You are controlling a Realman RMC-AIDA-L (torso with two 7-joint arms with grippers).
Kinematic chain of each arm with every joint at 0, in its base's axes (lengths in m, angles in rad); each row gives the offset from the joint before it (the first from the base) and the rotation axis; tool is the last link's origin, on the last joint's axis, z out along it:
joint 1: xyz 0 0 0.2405 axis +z
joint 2: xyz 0 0 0 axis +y
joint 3: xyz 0 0 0.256 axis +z
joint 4: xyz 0 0 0 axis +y
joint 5: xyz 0 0 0.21 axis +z
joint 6: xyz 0 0 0 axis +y
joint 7: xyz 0 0 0.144 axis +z
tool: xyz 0 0 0
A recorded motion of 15 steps. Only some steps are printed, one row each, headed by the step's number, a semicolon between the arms.
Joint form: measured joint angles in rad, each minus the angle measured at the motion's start. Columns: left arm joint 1, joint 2, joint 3, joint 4, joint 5, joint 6, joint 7; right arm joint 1, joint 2, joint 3, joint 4, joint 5, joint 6, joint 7.
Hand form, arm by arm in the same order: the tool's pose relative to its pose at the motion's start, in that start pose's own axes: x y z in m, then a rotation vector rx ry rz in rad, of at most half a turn. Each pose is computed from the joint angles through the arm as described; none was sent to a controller.
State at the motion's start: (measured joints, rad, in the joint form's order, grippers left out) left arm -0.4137 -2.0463 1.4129 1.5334 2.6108 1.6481 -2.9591; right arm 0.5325 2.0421 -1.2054 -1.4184 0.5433 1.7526 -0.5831
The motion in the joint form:
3: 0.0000 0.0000 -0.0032 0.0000 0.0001 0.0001 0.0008; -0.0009 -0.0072 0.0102 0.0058 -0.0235 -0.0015 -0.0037
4: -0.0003 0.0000 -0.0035 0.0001 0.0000 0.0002 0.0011; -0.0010 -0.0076 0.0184 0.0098 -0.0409 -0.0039 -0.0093
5: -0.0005 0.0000 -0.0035 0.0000 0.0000 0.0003 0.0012; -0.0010 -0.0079 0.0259 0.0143 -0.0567 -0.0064 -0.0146
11: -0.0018 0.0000 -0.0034 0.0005 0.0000 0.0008 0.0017; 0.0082 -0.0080 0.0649 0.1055 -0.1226 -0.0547 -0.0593
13: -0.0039 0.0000 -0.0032 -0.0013 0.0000 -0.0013 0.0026; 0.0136 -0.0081 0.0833 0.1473 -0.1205 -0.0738 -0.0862
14: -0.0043 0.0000 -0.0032 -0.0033 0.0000 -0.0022 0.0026; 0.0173 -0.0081 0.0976 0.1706 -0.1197 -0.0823 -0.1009
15: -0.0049 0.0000 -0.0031 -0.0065 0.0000 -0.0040 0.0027; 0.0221 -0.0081 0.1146 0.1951 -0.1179 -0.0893 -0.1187
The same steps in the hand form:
3: 0.0001 -0.0006 -0.0003 0.0000 0.0015 -0.0019; 0.0037 -0.0069 -0.0017 0.0240 0.0111 0.0133
4: 0.0002 -0.0006 -0.0004 0.0000 0.0019 -0.0016; 0.0057 -0.0105 -0.0020 0.0378 0.0168 0.0195
5: 0.0002 -0.0005 -0.0004 -0.0001 0.0018 -0.0014; 0.0076 -0.0137 -0.0021 0.0498 0.0223 0.0253
11: 0.0007 -0.0002 -0.0007 0.0000 0.0023 0.0006; 0.0184 -0.0311 0.0086 0.0790 0.0579 0.0555
13: 0.0014 -0.0001 -0.0006 0.0001 0.0039 0.0025; 0.0209 -0.0347 0.0139 0.0643 0.0574 0.0566
14: 0.0014 -0.0002 -0.0002 -0.0001 0.0033 0.0019; 0.0224 -0.0368 0.0164 0.0549 0.0561 0.0604
15: 0.0014 -0.0004 0.0003 -0.0004 0.0026 0.0009; 0.0239 -0.0387 0.0189 0.0429 0.0539 0.0627

